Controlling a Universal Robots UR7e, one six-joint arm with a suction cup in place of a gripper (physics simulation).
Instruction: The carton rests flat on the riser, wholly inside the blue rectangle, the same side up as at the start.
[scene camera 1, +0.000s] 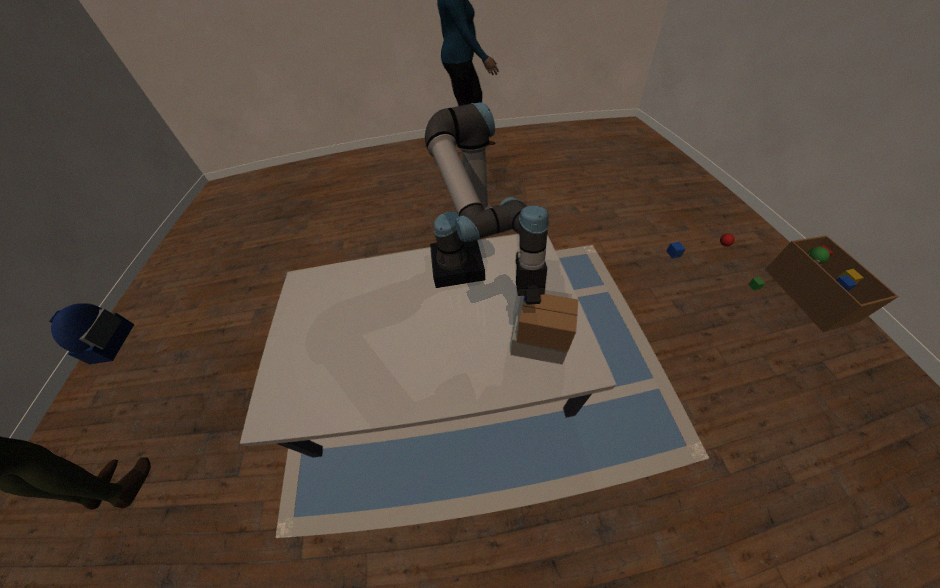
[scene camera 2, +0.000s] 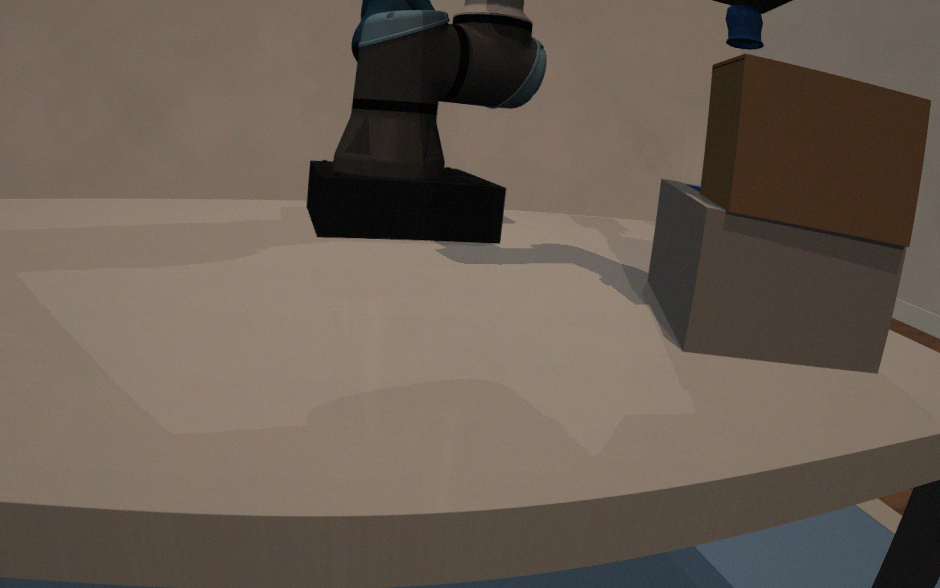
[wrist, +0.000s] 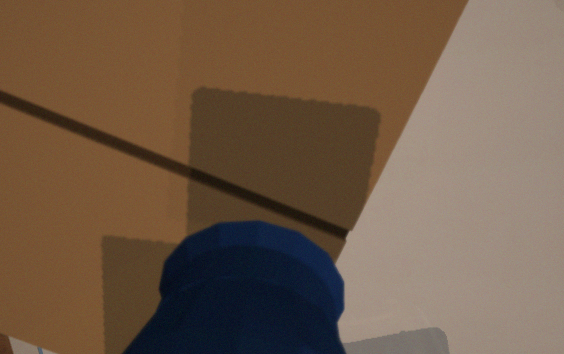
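Seen in the pictures: end effector, tool point: (scene camera 2: 744, 43) (wrist: 251, 300); arm's base, origin of the base link: (scene camera 1: 452, 258) (scene camera 2: 387, 172).
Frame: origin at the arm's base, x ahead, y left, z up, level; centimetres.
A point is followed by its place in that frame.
The brown carton (scene camera 1: 547, 331) @(x 54.3, y 26.9, z 15.1 cm) (scene camera 2: 824, 149) @(x 53.7, y 25.5, z 11.4 cm) (wrist: 100, 200) @(x 45.6, y 26.8, z 17.8 cm) sits on the grey riser (scene camera 1: 539, 352) @(x 53.4, y 26.4, z -1.0 cm) (scene camera 2: 797, 305) @(x 53.2, y 25.7, z -2.0 cm), its dark seam on top. In scene camera 2 its near lower edge reaches the riser's near top edge and seems to jut slightly over it, with a shadow strip below. A bit of the blue rectangle (scene camera 2: 693, 187) @(x 32.5, y 26.7, z 4.8 cm) shows on the riser's top left of the carton; the carton hides the rest, and no blue shows along the near edge. My suction gripper (scene camera 1: 530, 300) @(x 44.2, y 23.0, z 19.8 cm) (scene camera 2: 744, 46) (wrist: 254, 285) is open, its blue cup a little above the carton's top near one end, apart from it.
The riser stands near the right end of the white table (scene camera 1: 415, 360) @(x 45.4, y -20.4, z -7.3 cm) (scene camera 2: 415, 332) @(x 44.7, y -4.4, z -7.2 cm). The black arm base (scene camera 1: 457, 269) @(x 7.6, y 1.5, z 0.4 cm) (scene camera 2: 408, 211) @(x 10.0, y 1.4, z -3.7 cm) is at the table's back. A person (scene camera 1: 457, 38) stands behind. A bin (scene camera 1: 807, 294) with toys is on the floor at right.
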